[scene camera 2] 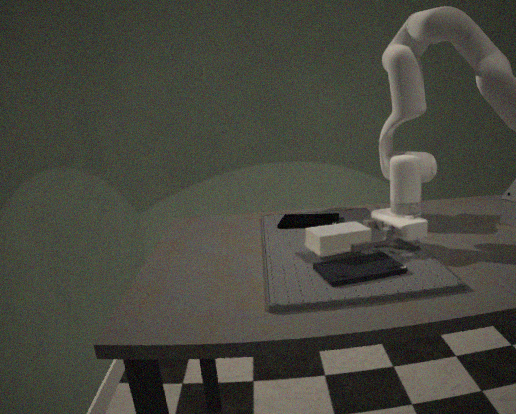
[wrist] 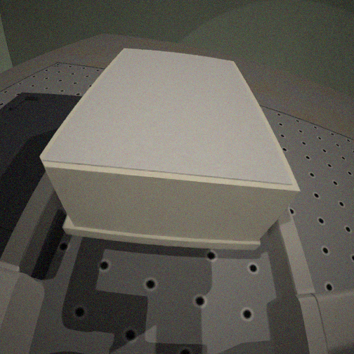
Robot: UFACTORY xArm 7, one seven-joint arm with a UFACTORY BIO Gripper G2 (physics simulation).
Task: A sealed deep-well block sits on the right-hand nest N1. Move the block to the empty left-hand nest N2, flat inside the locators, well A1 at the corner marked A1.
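Places are measured from the arm's base along level axes (x ahead, y left, z up), in centimetres.
Pixels of known places: end effector, tool point: (scene camera 2: pixel 351 241).
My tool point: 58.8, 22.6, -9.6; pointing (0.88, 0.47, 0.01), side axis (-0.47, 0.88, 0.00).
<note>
For each thing: its top centre in the pictures, then the offset to it from my tool point, as dx, dy, dz. "pt": a spot on its surface instead. Level surfaces: height alone.
- sealed deep-well block, middle of its top: (scene camera 2: pixel 338 227) +2.8, +1.5, +3.7
- dark nest N1, middle of its top: (scene camera 2: pixel 359 264) -2.0, +11.4, -1.4
- grey perforated baseplate, surface spot: (scene camera 2: pixel 297 287) pt +9.7, +20.0, -2.9
- brown table, its level: dz -4.2
The sealed deep-well block (scene camera 2: pixel 337 237) (wrist: pixel 168 116) is an off-white box with a flat sealed top. My gripper (scene camera 2: pixel 379 236) (wrist: pixel 168 225) is shut on its near end and holds it level a little above the perforated plate. The dark nest N1 (scene camera 2: pixel 359 267) (wrist: pixel 21 116) lies bare just in front of and below the block. The other dark nest, N2 (scene camera 2: pixel 307 220), lies empty at the back of the plate, beyond the block. The block hides my fingertips in the wrist view, and no A1 mark shows.
The grey perforated baseplate (scene camera 2: pixel 297 287) (wrist: pixel 323 175) lies on a brown table (scene camera 2: pixel 195 287). The white arm (scene camera 2: pixel 404 103) rises at the plate's right side. The floor in front is checkered.
</note>
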